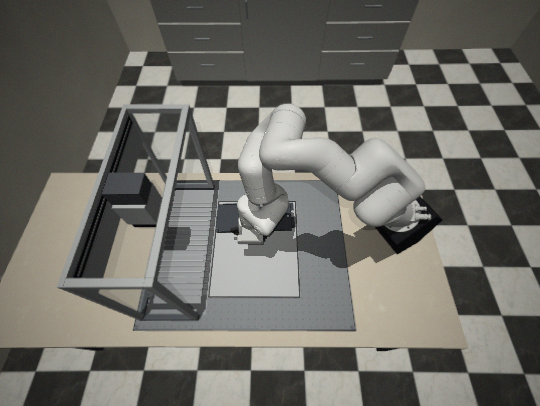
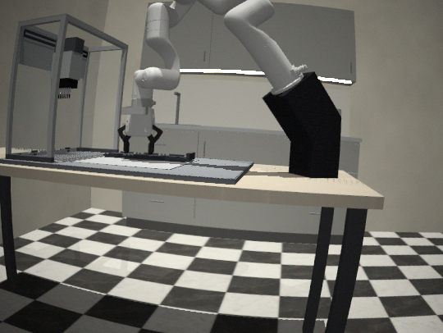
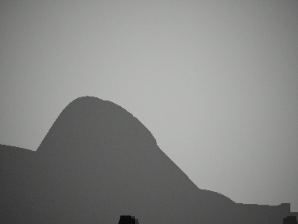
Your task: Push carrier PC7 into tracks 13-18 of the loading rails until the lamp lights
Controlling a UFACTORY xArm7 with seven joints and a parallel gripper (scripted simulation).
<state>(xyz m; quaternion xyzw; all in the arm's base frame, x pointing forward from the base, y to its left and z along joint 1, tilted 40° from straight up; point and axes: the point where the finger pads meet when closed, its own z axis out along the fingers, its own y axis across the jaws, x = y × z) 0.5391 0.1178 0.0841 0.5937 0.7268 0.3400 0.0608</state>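
Right now my hand is 30 mm short of the carrier PC7, 100 mm to the left of it and 20 mm above it. Also, from my hand: pipette head: 310 mm ahead, 130 mm to the left, 320 mm above.
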